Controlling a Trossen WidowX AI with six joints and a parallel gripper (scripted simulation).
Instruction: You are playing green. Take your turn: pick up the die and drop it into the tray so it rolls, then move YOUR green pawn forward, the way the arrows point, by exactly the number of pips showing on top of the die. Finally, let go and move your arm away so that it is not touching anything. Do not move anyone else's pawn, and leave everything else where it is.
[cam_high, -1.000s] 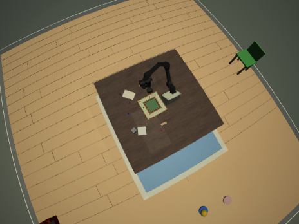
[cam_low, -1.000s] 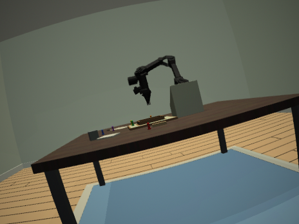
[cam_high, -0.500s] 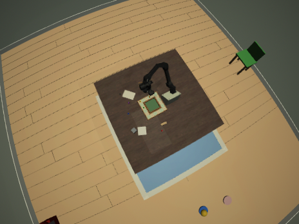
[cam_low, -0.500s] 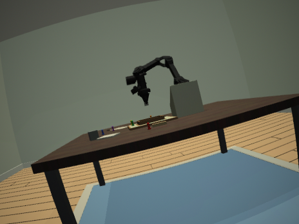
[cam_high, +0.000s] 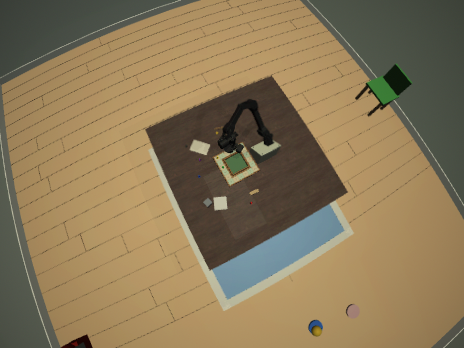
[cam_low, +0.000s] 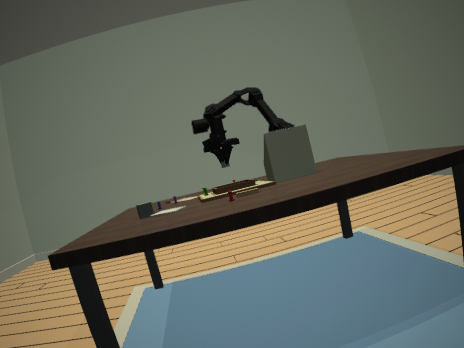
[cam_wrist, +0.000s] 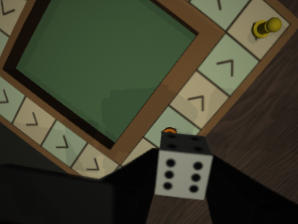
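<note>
My gripper tip is 120 mm short of the green pawn, 90 mm above it and 70 mm to the right of it. Also, from my gripper tip: orange pawn: 90 mm below, 20 mm behind, 10 mm to the right; white die: right at my gripper tip; yellow pawn: 110 mm ahead, 90 mm below, 20 mm to the right.
</note>
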